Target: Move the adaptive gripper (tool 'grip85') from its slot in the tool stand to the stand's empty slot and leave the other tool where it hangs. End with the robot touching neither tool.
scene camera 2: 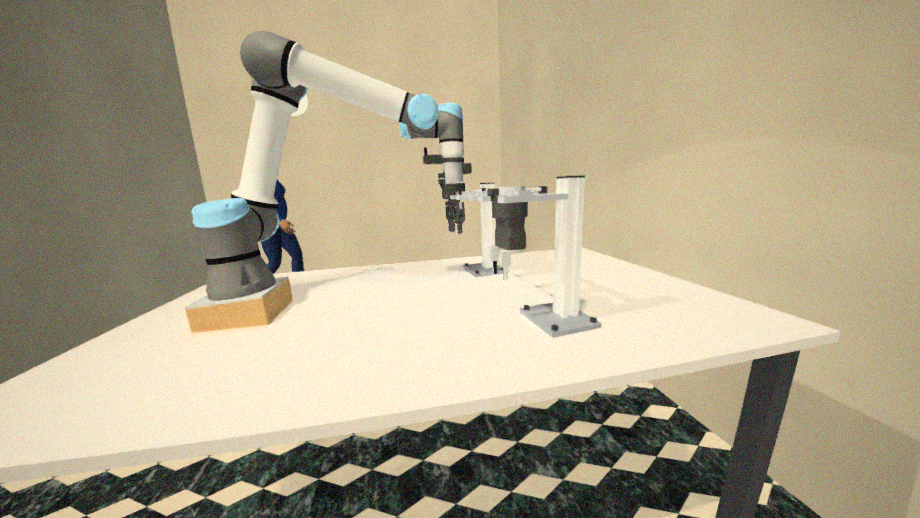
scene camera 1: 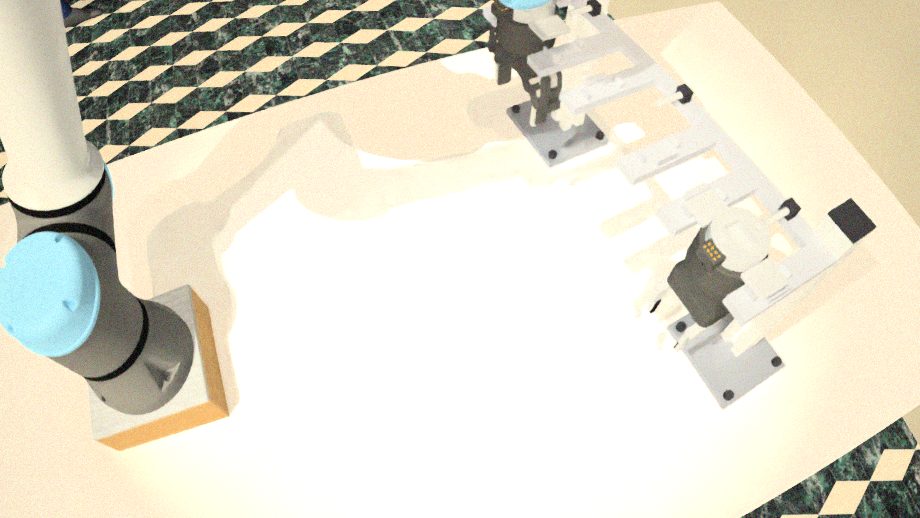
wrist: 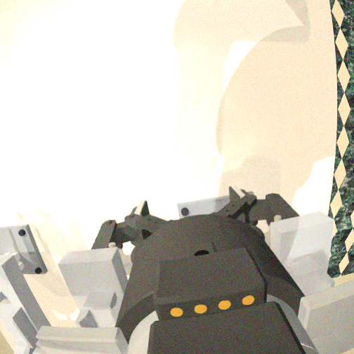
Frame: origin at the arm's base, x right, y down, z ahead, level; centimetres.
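Seen in the pictures: end effector, tool point: [scene camera 2: 453,178]; arm's base, origin of the base link: [scene camera 2: 243,289] [scene camera 1: 143,359].
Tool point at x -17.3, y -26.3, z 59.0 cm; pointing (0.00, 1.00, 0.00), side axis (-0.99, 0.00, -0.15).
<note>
Offsets run from my tool point to a thing's top centre. "spot": to the spot under its first point. Level surfaces: height alone.
The adaptive gripper, my gripper [scene camera 1: 522,101] [scene camera 2: 455,229] [wrist: 189,200], is dark, mounted on the arm and points down. Its fingers are open and empty. It is at the front of the far slot of the tool stand [scene camera 1: 740,154] [scene camera 2: 568,257]. In the wrist view a grey prong [wrist: 90,267] is to its left and another prong [wrist: 302,240] to its right, below its side tabs. The middle slot is empty. The other tool @[dz +6.9, dx +35.5, dy +3.4 cm] [scene camera 1: 701,283] [scene camera 2: 510,225], dark with pale fingers, hangs in the near slot. In scene camera 1 the wrist is partly cut off at the top.
The stand's far base plate @[spot: dz +8.6, dx -2.1, dy +32.2 cm] [scene camera 1: 556,144] and near base plate @[spot: dz +16.0, dx +42.9, dy +32.2 cm] [scene camera 1: 733,373] [scene camera 2: 560,319] are on the table @[dy +33.4 cm] [scene camera 2: 386,360]. Dark bolts stick out along the back rail. The arm's base sits on a wooden block [scene camera 1: 209,360] [scene camera 2: 225,317] at the left. A person [scene camera 2: 283,244] stands behind the table.
</note>
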